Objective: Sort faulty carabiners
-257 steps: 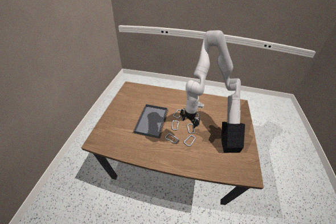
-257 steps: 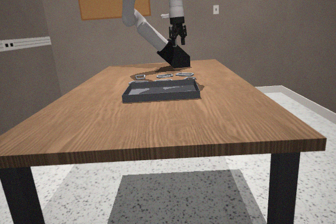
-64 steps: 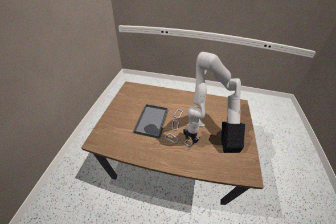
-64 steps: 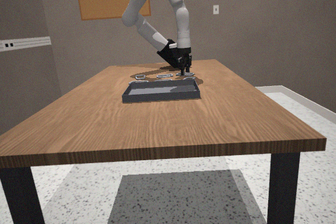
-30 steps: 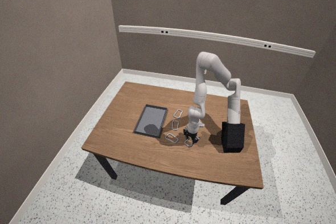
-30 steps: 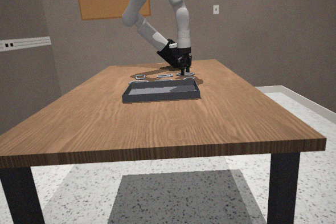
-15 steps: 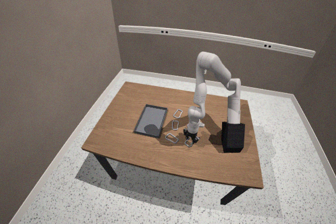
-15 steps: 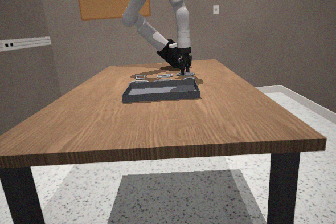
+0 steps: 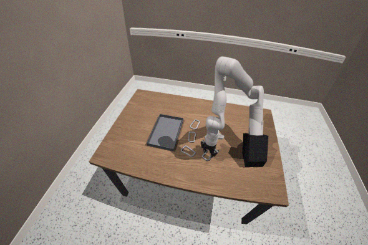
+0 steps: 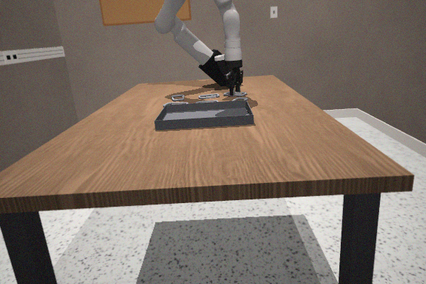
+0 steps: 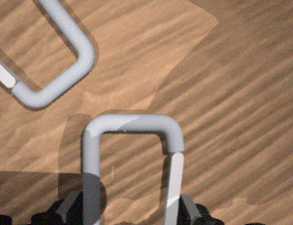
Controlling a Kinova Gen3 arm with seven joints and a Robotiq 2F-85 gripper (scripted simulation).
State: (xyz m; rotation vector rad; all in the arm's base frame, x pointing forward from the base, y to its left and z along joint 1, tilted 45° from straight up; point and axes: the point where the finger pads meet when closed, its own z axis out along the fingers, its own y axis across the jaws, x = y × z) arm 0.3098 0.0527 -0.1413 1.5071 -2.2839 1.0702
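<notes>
My gripper is now 3 cm past the carabiner gate, 1 cm to the left of it and 1 cm above it. From my hand the other things lie so: grey tray: 34 cm ahead, 11 cm to the right, 1 cm below.
</notes>
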